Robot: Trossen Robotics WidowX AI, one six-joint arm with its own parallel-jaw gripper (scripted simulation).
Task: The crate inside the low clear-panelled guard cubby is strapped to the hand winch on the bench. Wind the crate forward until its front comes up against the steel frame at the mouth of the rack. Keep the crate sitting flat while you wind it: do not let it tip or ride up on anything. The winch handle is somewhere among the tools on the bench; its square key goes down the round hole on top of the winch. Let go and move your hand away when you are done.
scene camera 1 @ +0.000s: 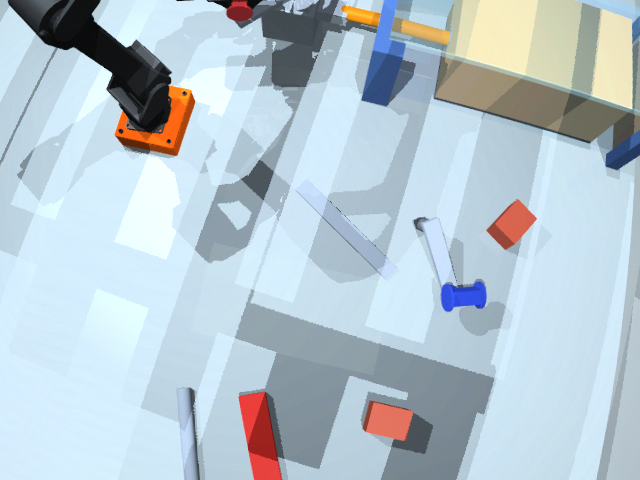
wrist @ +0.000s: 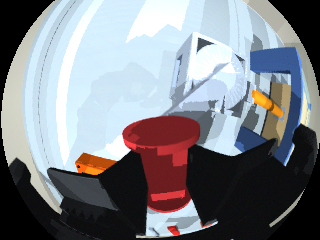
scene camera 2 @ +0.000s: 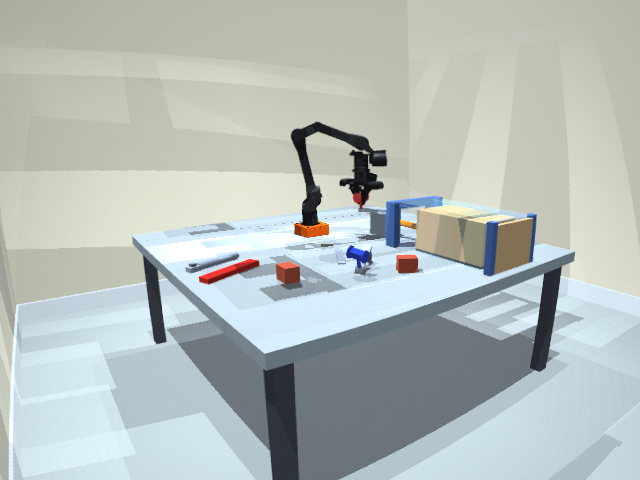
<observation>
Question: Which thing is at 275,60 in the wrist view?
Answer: A blue steel frame.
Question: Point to a clear-panelled cubby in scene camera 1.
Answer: At 563,76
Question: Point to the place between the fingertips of the gripper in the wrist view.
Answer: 160,143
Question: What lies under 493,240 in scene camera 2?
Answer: A clear-panelled cubby.
</observation>
